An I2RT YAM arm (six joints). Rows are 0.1 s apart.
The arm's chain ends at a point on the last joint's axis. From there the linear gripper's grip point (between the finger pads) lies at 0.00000 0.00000 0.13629 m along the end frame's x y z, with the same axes.
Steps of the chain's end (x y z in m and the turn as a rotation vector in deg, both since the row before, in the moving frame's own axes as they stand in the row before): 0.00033, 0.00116, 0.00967, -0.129, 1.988, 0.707; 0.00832, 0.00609, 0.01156, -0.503, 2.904, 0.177; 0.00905, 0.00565, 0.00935, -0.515, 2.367, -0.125; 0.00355, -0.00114, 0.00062, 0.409, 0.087, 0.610; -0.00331, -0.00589, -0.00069, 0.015, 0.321, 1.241; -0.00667, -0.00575, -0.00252, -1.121, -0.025, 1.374
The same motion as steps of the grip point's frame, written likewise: 0.00506, 0.00150, 0.00959, -0.129, 1.988, 0.707; 0.01522, 0.00730, 0.01138, -0.503, 2.904, 0.177; 0.01468, 0.00687, 0.00923, -0.515, 2.367, -0.125; 0.00376, -0.00211, 0.00062, 0.409, 0.087, 0.610; -0.00255, -0.00592, -0.00069, 0.015, 0.321, 1.241; -0.00676, -0.00308, -0.00255, -1.121, -0.025, 1.374
